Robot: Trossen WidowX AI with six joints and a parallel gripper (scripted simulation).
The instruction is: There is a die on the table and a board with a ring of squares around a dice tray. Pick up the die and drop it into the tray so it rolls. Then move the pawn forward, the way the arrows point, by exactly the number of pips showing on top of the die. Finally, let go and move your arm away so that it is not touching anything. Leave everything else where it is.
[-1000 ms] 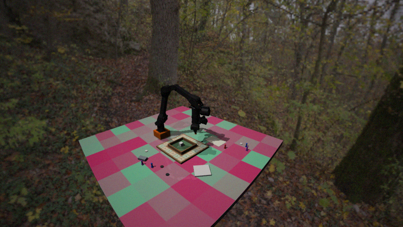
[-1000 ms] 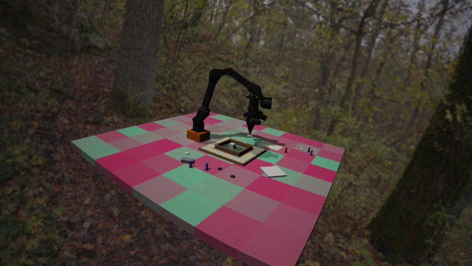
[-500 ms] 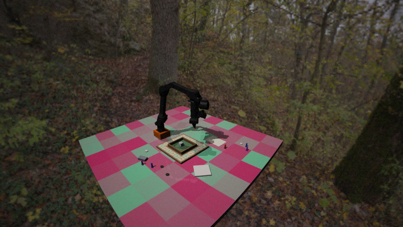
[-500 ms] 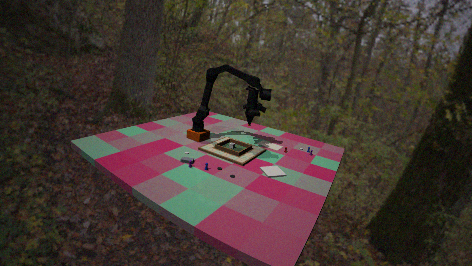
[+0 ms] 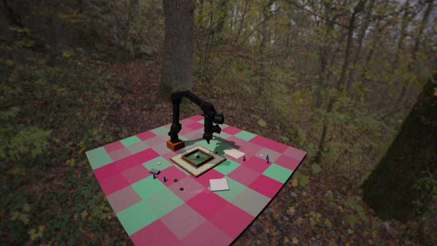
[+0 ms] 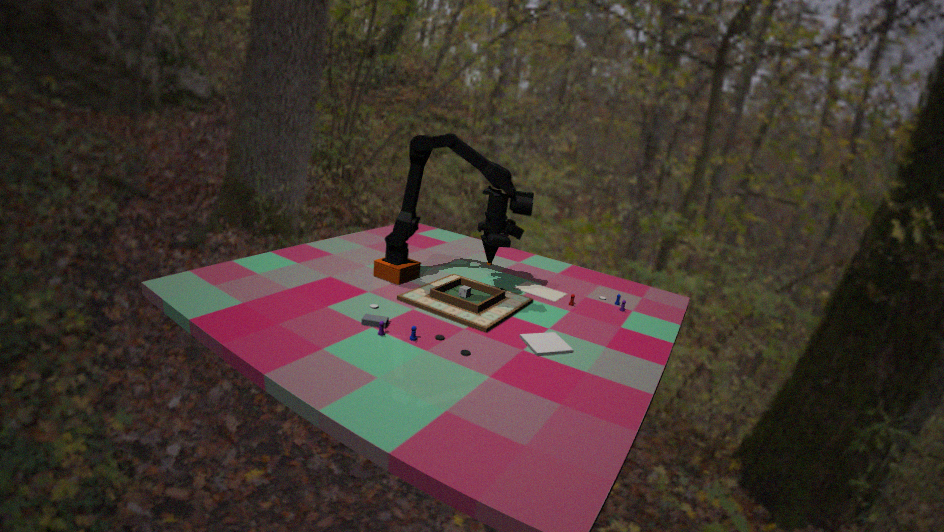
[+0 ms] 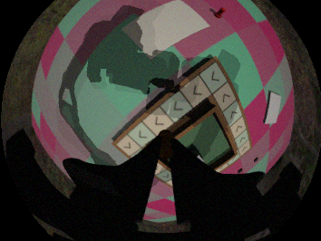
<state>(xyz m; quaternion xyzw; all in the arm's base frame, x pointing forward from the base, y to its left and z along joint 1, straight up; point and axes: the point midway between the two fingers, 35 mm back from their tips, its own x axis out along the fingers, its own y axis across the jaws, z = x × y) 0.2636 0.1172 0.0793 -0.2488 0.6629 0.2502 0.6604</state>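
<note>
My gripper tip is 10 mm past the die, 110 mm to the left of it and 70 mm above it. Also, from my gripper tip: card 120 mm ahead, 140 mm to the left, 90 mm below; then orange pawn 10 mm above; then red pawn 240 mm ahead, 110 mm to the left, 80 mm below.
</note>
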